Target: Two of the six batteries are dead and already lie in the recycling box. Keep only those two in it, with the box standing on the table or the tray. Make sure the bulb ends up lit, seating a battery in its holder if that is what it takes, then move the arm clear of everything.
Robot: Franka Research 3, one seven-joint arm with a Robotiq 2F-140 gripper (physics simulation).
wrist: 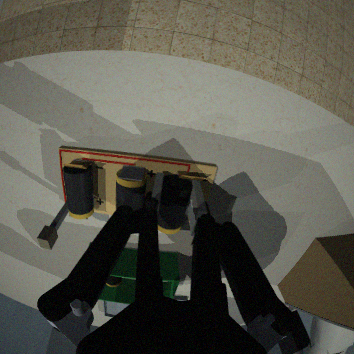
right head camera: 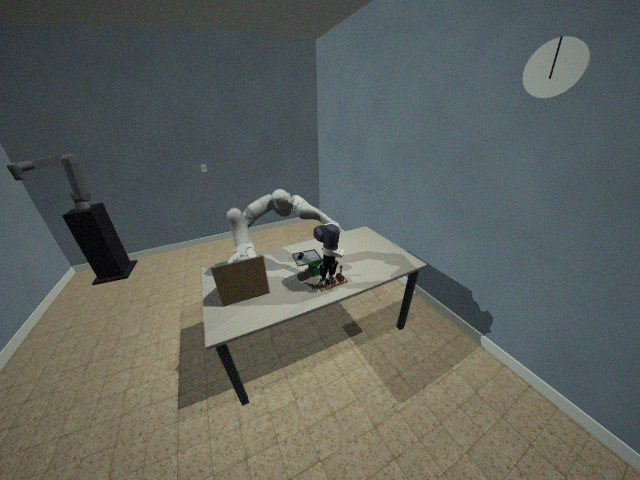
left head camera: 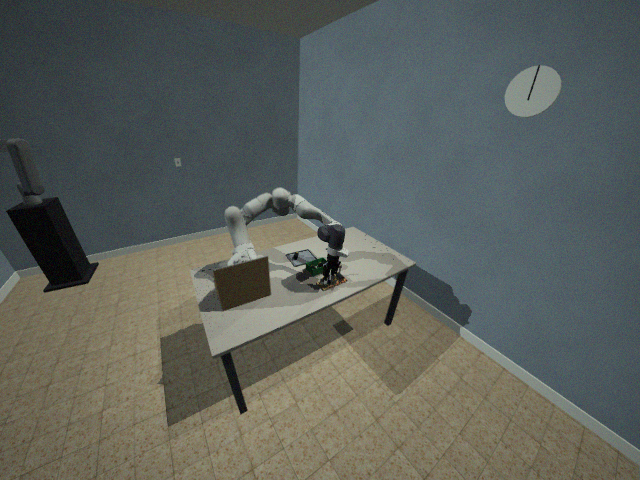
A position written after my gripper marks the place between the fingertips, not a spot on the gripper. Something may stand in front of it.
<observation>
I see my gripper [wrist: 175,186], a green recycling box [wrist: 125,267] and a circuit board [wrist: 104,163].
</observation>
